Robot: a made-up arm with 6 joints. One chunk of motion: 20 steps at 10 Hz.
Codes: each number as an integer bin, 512 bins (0 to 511) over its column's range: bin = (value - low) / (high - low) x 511, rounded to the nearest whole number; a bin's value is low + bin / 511 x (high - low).
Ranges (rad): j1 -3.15..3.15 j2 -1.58..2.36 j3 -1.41..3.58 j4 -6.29..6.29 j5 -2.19..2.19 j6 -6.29..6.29
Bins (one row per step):
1: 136 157 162 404 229 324
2: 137 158 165 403 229 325
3: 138 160 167 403 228 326
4: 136 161 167 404 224 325
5: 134 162 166 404 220 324
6: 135 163 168 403 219 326
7: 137 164 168 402 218 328
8: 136 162 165 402 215 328
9: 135 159 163 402 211 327
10: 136 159 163 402 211 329
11: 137 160 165 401 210 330
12: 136 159 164 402 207 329
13: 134 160 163 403 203 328
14: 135 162 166 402 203 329
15: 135 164 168 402 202 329
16: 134 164 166 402 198 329
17: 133 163 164 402 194 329
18: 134 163 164 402 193 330
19: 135 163 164 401 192 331
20: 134 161 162 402 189 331
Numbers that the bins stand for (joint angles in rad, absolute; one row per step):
1: -1.4733 -0.3695 0.1720 3.6558 -0.2271 1.6864
2: -1.4610 -0.3618 0.2013 3.6312 -0.2271 1.7110
3: -1.4486 -0.3463 0.2208 3.6312 -0.2357 1.7356
4: -1.4733 -0.3386 0.2208 3.6558 -0.2700 1.7110
5: -1.4979 -0.3309 0.2110 3.6558 -0.3043 1.6864
6: -1.4856 -0.3232 0.2305 3.6312 -0.3129 1.7356
7: -1.4610 -0.3155 0.2305 3.6066 -0.3214 1.7848
8: -1.4733 -0.3309 0.2013 3.6066 -0.3471 1.7848
9: -1.4856 -0.3541 0.1817 3.6066 -0.3814 1.7602
10: -1.4733 -0.3541 0.1817 3.6066 -0.3814 1.8095
11: -1.4610 -0.3463 0.2013 3.5820 -0.3900 1.8341
12: -1.4733 -0.3541 0.1915 3.6066 -0.4157 1.8095
13: -1.4979 -0.3463 0.1817 3.6312 -0.4500 1.7848
14: -1.4856 -0.3309 0.2110 3.6066 -0.4500 1.8095
15: -1.4856 -0.3155 0.2305 3.6066 -0.4586 1.8095
16: -1.4979 -0.3155 0.2110 3.6066 -0.4929 1.8095
17: -1.5103 -0.3232 0.1915 3.6066 -0.5271 1.8095
18: -1.4979 -0.3232 0.1915 3.6066 -0.5357 1.8341
19: -1.4856 -0.3232 0.1915 3.5820 -0.5443 1.8587
20: -1.4979 -0.3386 0.1720 3.6066 -0.5700 1.8587

